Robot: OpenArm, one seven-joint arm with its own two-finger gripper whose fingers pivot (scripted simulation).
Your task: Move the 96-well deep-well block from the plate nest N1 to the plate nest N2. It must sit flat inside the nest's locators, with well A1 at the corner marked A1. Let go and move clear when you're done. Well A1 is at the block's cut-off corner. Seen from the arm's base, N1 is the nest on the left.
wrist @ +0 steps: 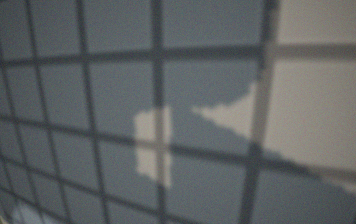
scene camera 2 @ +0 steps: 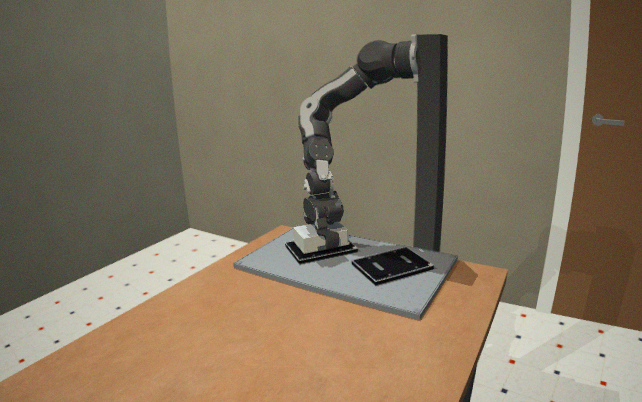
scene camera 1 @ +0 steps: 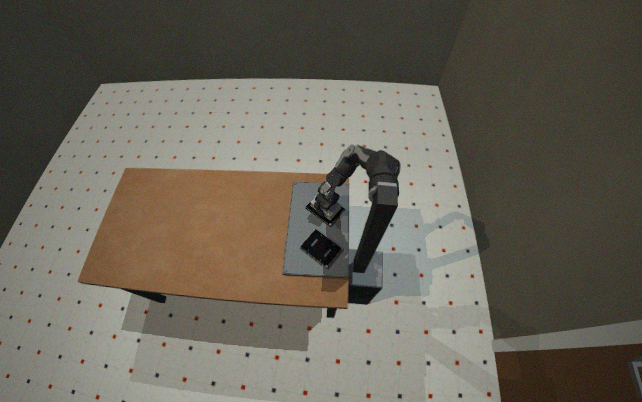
Path:
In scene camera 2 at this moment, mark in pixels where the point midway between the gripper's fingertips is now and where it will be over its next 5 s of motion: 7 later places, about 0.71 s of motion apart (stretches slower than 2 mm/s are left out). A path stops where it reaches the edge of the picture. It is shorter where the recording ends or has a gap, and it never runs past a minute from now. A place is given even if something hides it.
My gripper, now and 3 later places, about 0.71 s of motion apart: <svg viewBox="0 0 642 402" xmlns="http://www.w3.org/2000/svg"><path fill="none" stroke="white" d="M321 242L321 243L320 243L320 228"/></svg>

